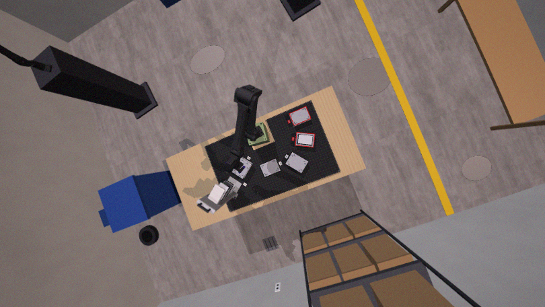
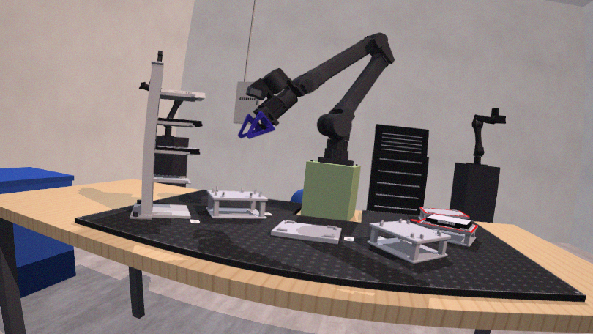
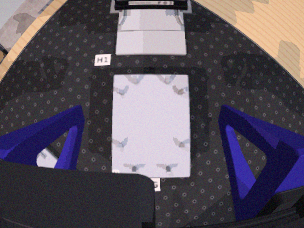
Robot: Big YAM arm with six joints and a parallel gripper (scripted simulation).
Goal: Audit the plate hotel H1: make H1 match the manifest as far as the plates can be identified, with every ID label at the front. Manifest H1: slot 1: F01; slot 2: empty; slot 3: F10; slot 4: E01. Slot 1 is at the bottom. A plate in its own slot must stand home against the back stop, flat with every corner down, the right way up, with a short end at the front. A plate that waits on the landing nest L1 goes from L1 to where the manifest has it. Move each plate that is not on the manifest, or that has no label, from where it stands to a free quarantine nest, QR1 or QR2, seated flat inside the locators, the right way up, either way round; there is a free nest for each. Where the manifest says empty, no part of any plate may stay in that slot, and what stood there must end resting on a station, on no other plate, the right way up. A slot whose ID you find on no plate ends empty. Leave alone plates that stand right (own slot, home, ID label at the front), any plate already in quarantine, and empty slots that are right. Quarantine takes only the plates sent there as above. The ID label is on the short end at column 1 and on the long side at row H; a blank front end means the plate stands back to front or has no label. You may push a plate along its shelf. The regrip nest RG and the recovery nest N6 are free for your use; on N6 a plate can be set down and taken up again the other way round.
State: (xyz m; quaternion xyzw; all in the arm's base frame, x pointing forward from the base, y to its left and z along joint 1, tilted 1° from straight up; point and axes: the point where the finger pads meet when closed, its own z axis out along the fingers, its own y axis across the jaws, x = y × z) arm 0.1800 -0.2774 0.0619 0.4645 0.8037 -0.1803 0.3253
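Now: hand 100 mm short of the white well plate, 170 mm to the left of it and 100 mm below it. The rest, counted from my hand: RG label: 50 mm behind, 80 mm to the left, 240 mm below; plate hotel H1: 140 mm ahead, 240 mm to the right, 30 mm below; regrip nest RG: 10 mm ahead, 10 mm to the right, 180 mm below.
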